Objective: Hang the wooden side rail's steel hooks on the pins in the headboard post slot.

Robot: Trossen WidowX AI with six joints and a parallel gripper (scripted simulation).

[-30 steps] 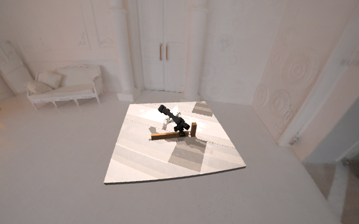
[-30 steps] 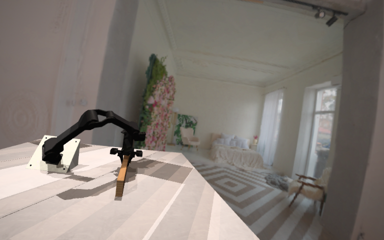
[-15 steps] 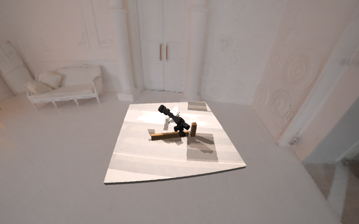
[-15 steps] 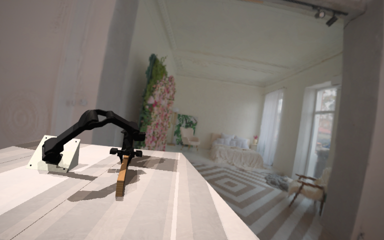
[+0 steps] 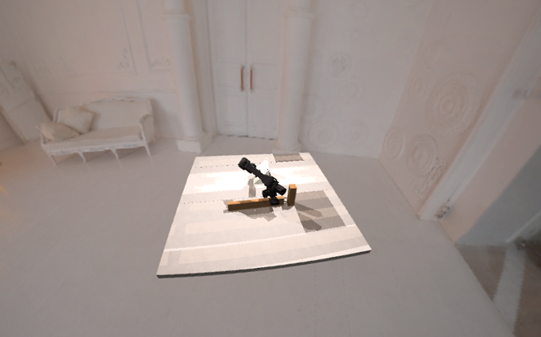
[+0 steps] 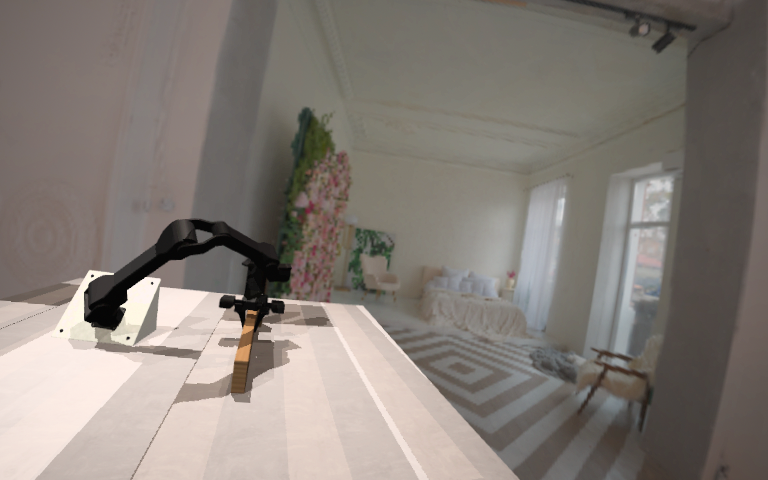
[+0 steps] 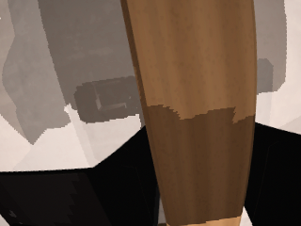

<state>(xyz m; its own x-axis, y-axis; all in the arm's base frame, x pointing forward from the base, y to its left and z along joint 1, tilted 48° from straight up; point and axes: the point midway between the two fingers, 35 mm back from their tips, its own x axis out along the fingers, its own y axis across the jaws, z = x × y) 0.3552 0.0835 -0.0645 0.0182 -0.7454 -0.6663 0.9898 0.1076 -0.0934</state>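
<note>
Now: the wooden headboard post 1 cm behind my gripper tip, 14 cm to the left of it and 7 cm above it.
</note>
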